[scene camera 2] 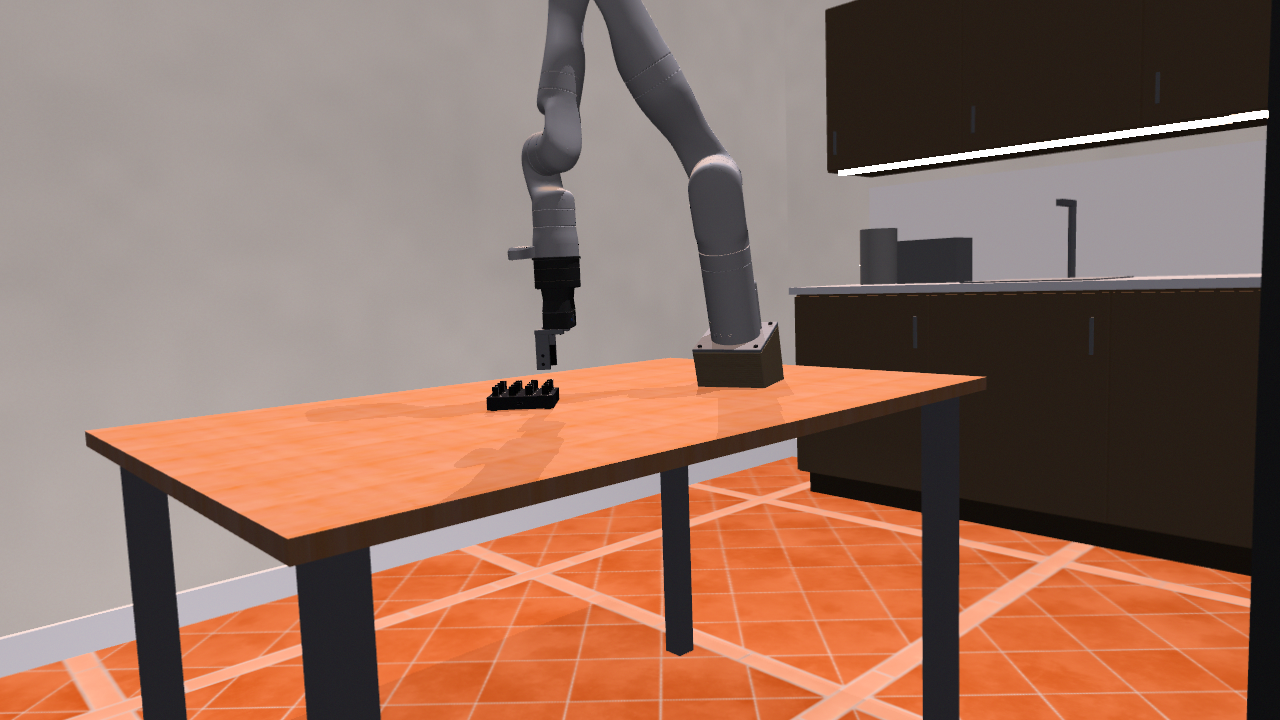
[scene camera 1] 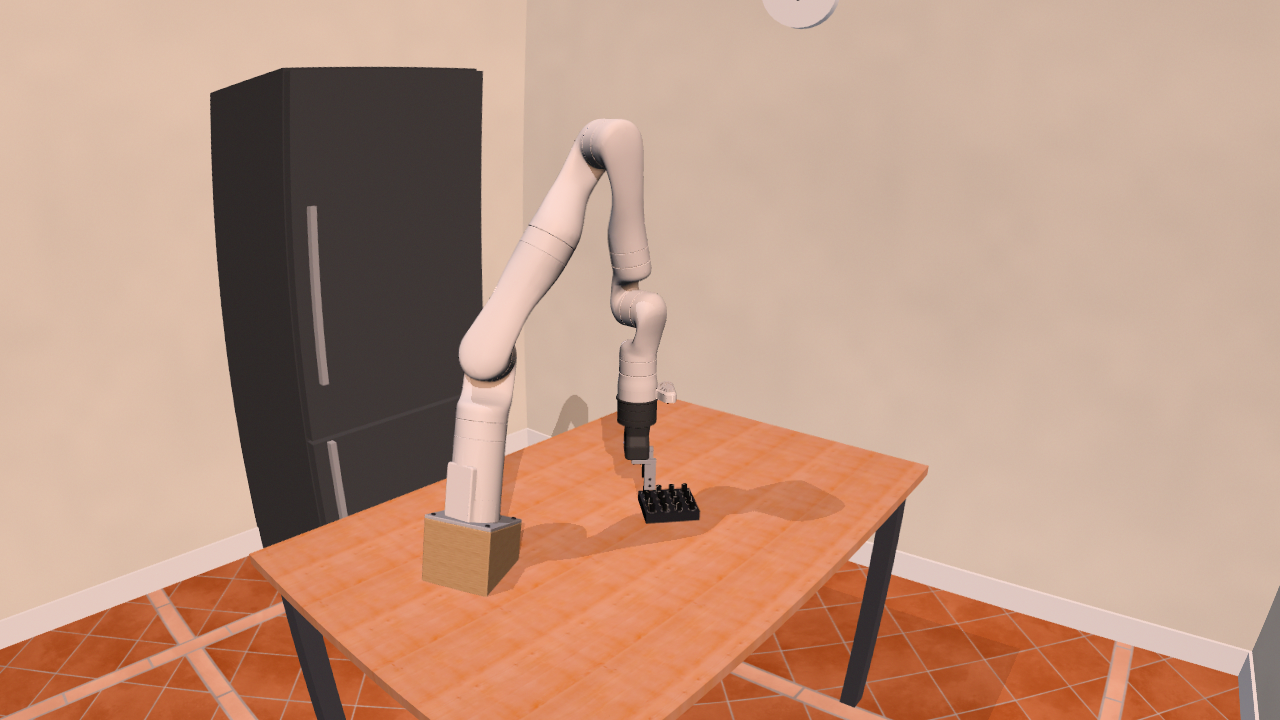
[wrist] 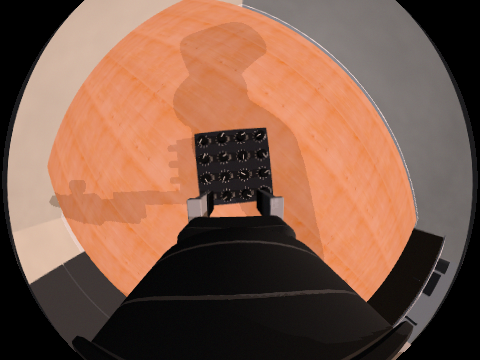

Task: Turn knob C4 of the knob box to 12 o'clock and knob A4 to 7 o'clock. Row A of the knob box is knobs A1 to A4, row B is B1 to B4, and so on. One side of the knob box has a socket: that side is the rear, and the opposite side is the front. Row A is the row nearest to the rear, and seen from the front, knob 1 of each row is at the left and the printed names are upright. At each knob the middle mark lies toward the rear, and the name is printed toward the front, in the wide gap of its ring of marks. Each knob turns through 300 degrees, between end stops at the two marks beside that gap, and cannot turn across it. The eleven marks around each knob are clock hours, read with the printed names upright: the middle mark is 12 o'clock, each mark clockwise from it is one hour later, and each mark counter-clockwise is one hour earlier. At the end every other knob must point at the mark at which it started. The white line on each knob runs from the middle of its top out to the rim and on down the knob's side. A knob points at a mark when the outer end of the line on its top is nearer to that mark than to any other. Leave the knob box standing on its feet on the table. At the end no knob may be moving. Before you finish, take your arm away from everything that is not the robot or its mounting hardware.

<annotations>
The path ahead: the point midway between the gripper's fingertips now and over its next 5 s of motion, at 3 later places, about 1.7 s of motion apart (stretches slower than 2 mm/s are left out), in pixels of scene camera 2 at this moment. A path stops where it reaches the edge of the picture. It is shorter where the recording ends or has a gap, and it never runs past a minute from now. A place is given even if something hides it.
The gripper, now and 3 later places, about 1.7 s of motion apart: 547,367; 549,365; 581,363; 499,355
</annotations>
